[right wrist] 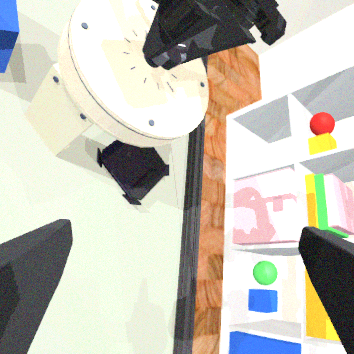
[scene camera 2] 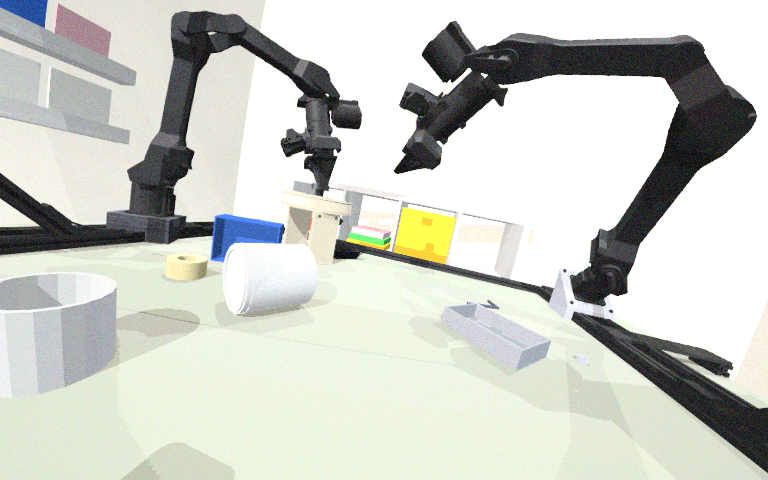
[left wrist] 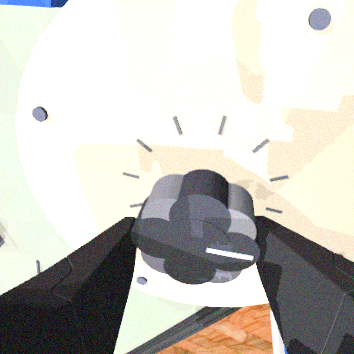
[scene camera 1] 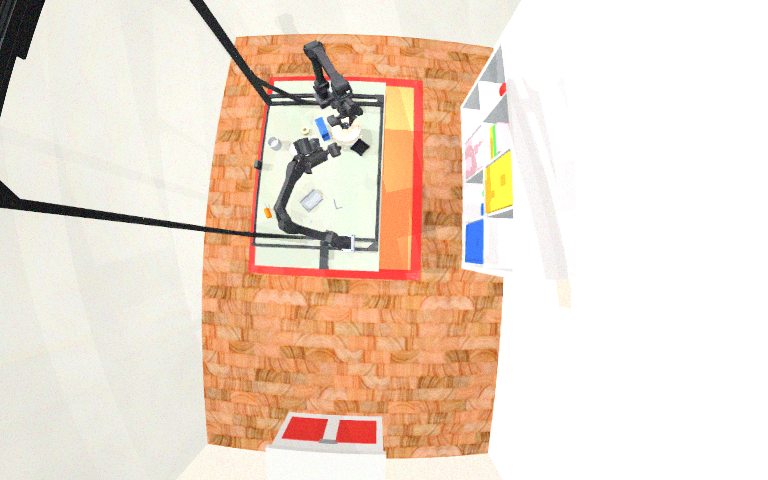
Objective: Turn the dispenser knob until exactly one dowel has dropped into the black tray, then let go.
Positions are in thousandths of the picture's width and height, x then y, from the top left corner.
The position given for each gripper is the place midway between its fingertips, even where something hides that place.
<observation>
The right gripper (scene camera 2: 520, 336) is open and holds nothing. On the table rests a white cylinder (scene camera 2: 334, 576). Further things: the left gripper (scene camera 2: 420, 399).
The left gripper is seen too in the right wrist view (right wrist: 453, 165) and in the left wrist view (left wrist: 547, 640). The right gripper also shows in the right wrist view (right wrist: 532, 662). The right wrist view does not show the white cylinder: it is out of frame. The left wrist view misses the white cylinder: it is out of frame.
</observation>
